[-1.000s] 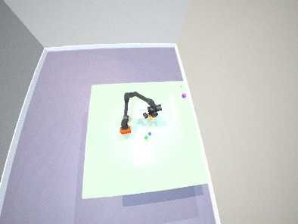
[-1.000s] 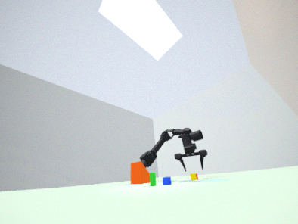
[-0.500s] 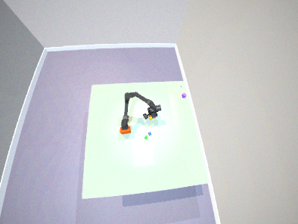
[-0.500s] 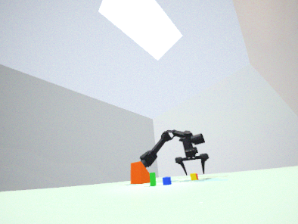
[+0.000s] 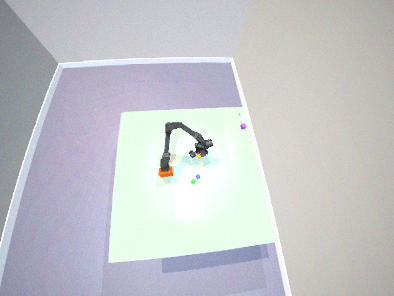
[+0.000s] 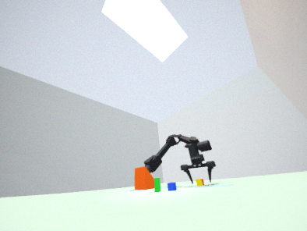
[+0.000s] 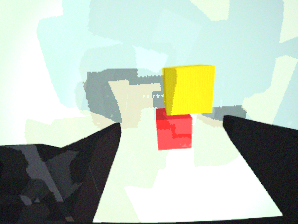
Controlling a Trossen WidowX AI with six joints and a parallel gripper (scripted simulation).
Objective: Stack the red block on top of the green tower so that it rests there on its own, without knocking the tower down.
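Now: the yellow block 30 mm to the right of my gripper tip, 10 mm ahead of it and 10 mm above it. From my gripper tip the other things lie so: blue block (220 mm to the right, 10 mm above); red block (right at my gripper tip).
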